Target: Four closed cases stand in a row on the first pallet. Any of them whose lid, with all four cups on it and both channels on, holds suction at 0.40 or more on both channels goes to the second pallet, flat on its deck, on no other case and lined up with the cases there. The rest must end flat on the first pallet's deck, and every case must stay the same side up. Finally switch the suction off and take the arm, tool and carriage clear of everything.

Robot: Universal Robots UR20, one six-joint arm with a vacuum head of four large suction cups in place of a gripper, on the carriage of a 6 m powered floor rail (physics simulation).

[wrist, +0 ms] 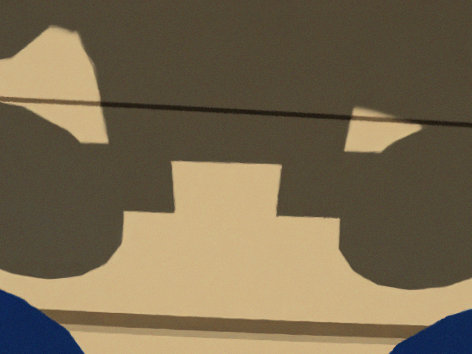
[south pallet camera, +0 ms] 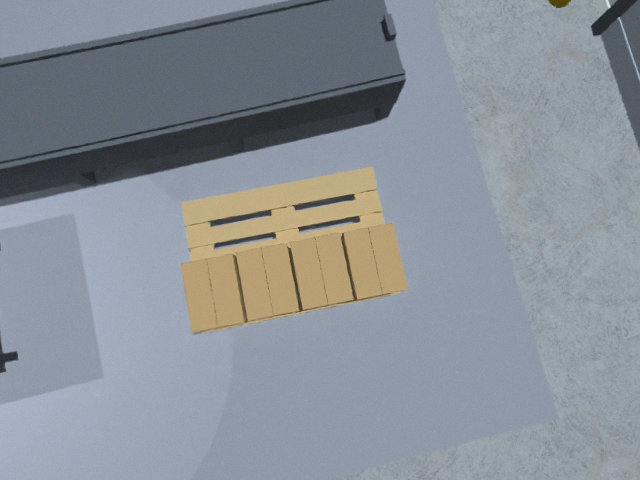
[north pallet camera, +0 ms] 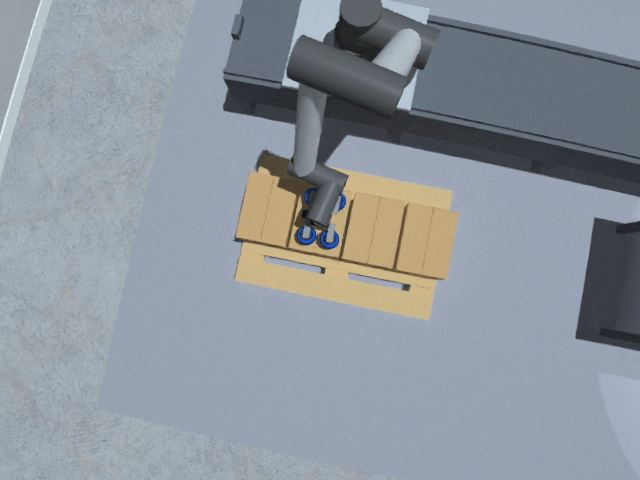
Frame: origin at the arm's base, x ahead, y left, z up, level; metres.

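Seen in the pictures: hand, tool point: (wrist: 236,252).
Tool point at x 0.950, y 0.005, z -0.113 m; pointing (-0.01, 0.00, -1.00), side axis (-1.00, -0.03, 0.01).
Offsets run from my tool point to a thing's top centre.
In the north view four closed tan cases stand in a row on a wooden pallet (north pallet camera: 330,291): the leftmost @(0.002 m back, 0.314 m right, 0.066 m down) (north pallet camera: 266,209), the second @(0.004 m back, 0.011 m right, 0.066 m down) (north pallet camera: 299,219) (wrist: 225,250), the third @(0.006 m back, 0.292 m left, 0.066 m down) (north pallet camera: 373,229) and the rightmost @(0.008 m back, 0.595 m left, 0.066 m down) (north pallet camera: 426,241). My vacuum head (north pallet camera: 320,218) is over the second case. Its blue cups (wrist: 25,332) look a little above the lid; their shadows fall on it apart from them. Nothing hangs from them. In the south view four more closed cases (south pallet camera: 211,294) (south pallet camera: 267,281) (south pallet camera: 320,271) (south pallet camera: 374,262) stand level in a row on the other pallet (south pallet camera: 279,197).
The arm's pale carriage plate (north pallet camera: 320,23) sits near the left end of the dark floor rail (north pallet camera: 527,82) (south pallet camera: 206,77), which runs alongside both pallets. Dark bars (north pallet camera: 620,333) (south pallet camera: 9,356) of a structure show at the right of the north view and left of the south view.
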